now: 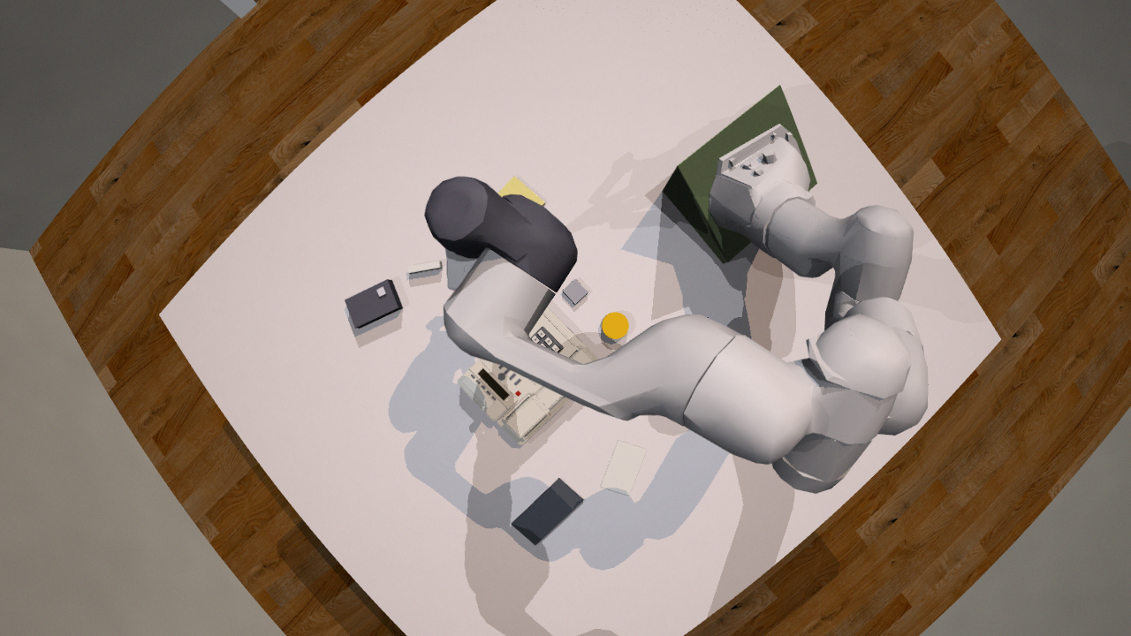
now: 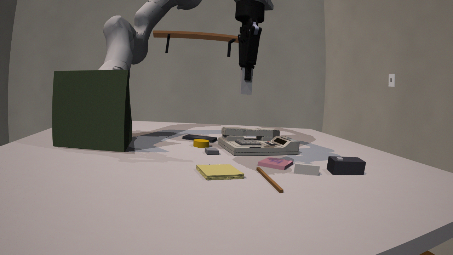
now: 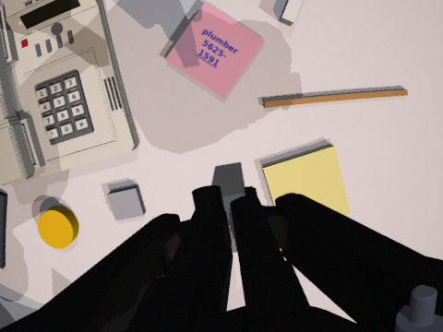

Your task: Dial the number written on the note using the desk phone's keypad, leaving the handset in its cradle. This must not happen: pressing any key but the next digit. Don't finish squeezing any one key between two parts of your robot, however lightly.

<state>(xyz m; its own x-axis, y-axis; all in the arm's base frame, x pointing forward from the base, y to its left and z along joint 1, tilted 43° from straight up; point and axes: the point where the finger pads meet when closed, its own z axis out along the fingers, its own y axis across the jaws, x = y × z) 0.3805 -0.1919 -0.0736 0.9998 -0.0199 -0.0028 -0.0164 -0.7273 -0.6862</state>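
The handset is 11 cm ahead of my hand, 24 cm to the left of it and 16 cm below it. The rest, counted from my hand: pink note (10 cm ahead, 20 cm below); wooden pencil (3 cm ahead, 12 cm to the right, 20 cm below); grey block (5 cm behind, 13 cm to the left, 20 cm below).
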